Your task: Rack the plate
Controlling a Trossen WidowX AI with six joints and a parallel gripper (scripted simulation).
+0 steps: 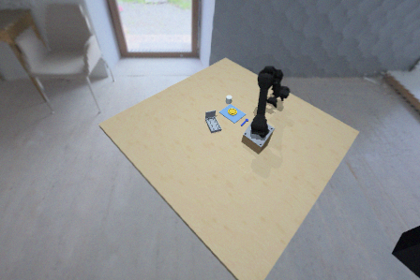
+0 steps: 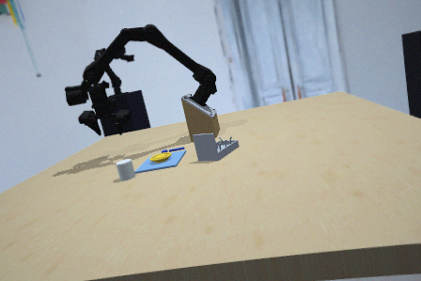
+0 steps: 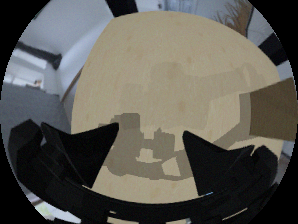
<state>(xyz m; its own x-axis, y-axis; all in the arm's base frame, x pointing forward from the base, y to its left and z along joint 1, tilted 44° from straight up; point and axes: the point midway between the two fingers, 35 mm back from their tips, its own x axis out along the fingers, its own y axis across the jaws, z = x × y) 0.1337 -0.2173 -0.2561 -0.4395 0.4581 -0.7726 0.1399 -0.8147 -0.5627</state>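
My gripper tip is now 28 cm to the right of the yellow plate, 19 cm short of it and 7 cm above it. Round my gripper tip: blue utensil 26 cm to the left, 8 cm below, 7 cm ahead; then white cup 30 cm ahead, 22 cm to the left, 6 cm below; then grey dish rack 47 cm to the left, 18 cm ahead, 6 cm below.
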